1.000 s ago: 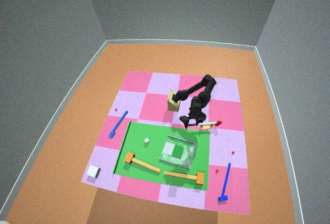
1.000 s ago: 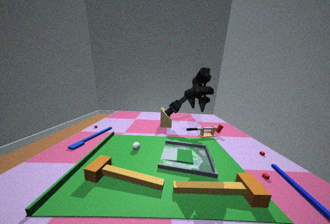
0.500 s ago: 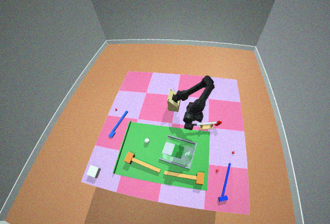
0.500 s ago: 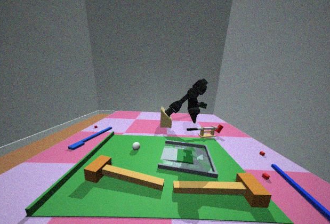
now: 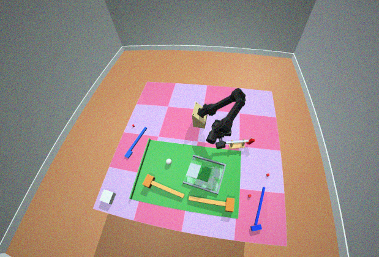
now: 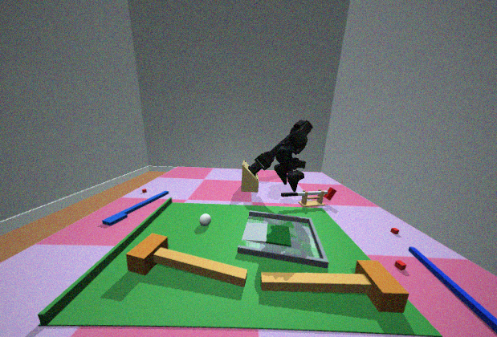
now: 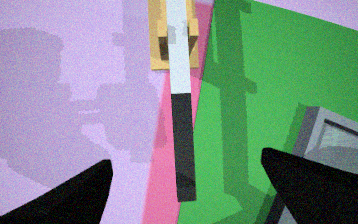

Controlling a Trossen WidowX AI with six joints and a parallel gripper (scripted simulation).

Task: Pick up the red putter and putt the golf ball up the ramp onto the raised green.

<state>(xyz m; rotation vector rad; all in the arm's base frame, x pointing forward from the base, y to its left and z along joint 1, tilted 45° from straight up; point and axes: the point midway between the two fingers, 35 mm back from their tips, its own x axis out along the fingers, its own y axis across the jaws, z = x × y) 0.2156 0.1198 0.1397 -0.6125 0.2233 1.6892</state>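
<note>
Now: the wooden stand 13 cm to the left of my gripper tip, 6 cm below it and 4 cm behind it. Round my gripper tip: dark green rail: 54 cm to the right, 29 cm ahead, 8 cm below; then white golf ball: 34 cm to the right, 21 cm ahead, 7 cm below; then white cube: 69 cm to the right, 57 cm ahead, 7 cm below.
</note>
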